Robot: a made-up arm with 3 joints.
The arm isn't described. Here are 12 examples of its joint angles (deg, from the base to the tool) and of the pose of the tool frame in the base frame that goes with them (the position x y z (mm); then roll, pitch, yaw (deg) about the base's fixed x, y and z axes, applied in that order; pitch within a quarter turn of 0, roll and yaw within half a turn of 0).
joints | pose
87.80 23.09 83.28 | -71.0 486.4 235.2 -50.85 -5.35 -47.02
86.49 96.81 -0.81 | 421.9 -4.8 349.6 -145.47 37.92 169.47
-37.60 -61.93 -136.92 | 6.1 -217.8 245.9 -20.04 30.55 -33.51
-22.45 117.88 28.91 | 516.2 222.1 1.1 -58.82 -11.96 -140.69
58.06 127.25 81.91 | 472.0 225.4 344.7 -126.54 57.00 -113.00
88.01 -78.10 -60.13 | -93.8 170.6 -117.5 55.33 -0.52 -22.03
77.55 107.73 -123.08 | 83.4 -53.6 280.5 -85.96 -2.12 74.53
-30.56 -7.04 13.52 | -73.8 -54.7 -352.1 -113.37 -66.14 9.20
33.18 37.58 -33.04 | 94.6 328.0 190.1 -22.52 40.55 -104.96
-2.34 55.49 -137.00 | -103.7 139.4 20.8 139.64 63.32 -5.53
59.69 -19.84 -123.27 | -118.8 13.8 -58.7 127.02 39.68 35.47
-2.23 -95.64 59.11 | 244.8 -450.0 -197.2 -162.93 -8.87 117.85
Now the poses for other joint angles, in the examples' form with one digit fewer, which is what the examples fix.
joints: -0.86 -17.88 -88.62
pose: -126 22 -14 12.5 21.5 -50.0
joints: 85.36 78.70 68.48
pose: 230 276 493 -69.8 54.4 -68.2
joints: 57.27 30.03 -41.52
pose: 48 245 288 -21.1 67.7 -104.4
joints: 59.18 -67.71 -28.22
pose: -108 182 -213 18.2 -24.3 -38.9
